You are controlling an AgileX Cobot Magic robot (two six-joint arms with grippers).
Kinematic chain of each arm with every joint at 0, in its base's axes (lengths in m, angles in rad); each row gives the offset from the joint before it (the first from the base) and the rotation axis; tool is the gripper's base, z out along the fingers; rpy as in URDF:
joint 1: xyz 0 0 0.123 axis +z
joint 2: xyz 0 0 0 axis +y
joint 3: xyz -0.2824 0 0.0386 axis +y
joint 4: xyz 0.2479 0 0.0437 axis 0.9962 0 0.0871
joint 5: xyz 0 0 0 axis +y
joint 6: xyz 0.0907 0 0.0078 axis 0.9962 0 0.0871
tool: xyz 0 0 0 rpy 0 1.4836 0
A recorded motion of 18 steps. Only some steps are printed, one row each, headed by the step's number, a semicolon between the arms.
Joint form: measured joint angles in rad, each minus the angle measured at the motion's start. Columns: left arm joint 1, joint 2, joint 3, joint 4, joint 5, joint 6; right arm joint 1, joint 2, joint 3, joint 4, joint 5, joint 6.
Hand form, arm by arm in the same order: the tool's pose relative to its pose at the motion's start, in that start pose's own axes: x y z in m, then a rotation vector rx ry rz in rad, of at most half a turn. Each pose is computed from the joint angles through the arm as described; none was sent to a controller.
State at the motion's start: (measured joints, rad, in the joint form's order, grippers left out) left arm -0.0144 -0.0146 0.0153 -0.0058 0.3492 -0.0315; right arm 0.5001 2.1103 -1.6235 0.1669 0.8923 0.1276
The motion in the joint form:
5: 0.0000 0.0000 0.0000 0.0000 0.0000 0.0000; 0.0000 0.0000 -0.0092 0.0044 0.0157 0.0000
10: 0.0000 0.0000 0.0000 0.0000 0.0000 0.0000; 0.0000 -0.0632 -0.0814 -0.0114 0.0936 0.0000
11: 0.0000 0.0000 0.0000 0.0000 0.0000 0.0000; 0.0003 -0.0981 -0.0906 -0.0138 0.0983 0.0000
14: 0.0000 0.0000 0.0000 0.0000 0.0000 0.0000; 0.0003 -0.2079 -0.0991 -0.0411 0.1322 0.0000
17: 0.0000 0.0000 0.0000 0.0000 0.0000 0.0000; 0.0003 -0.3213 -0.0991 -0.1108 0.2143 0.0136
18: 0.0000 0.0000 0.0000 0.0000 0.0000 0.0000; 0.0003 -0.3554 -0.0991 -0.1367 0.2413 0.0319
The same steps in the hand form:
5: 0.0000 0.0000 0.0000 0.0000 0.0000 0.0000; -0.0006 0.0009 -0.0019 -0.0035 0.0071 0.0015
10: 0.0000 0.0000 0.0000 0.0000 0.0000 0.0000; -0.0103 0.0085 -0.0456 -0.0107 -0.0482 -0.0254
11: 0.0000 0.0000 0.0000 0.0000 0.0000 0.0000; -0.0115 0.0112 -0.0634 -0.0178 -0.0864 -0.0326
14: 0.0000 0.0000 0.0000 0.0000 0.0000 0.0000; -0.0066 0.0149 -0.1146 -0.0144 -0.1711 -0.0602
17: 0.0000 0.0000 0.0000 0.0000 0.0000 0.0000; 0.0088 0.0124 -0.1634 0.0381 -0.2109 -0.0846
18: 0.0000 0.0000 0.0000 0.0000 0.0000 0.0000; 0.0145 0.0109 -0.1777 0.0583 -0.2223 -0.0769

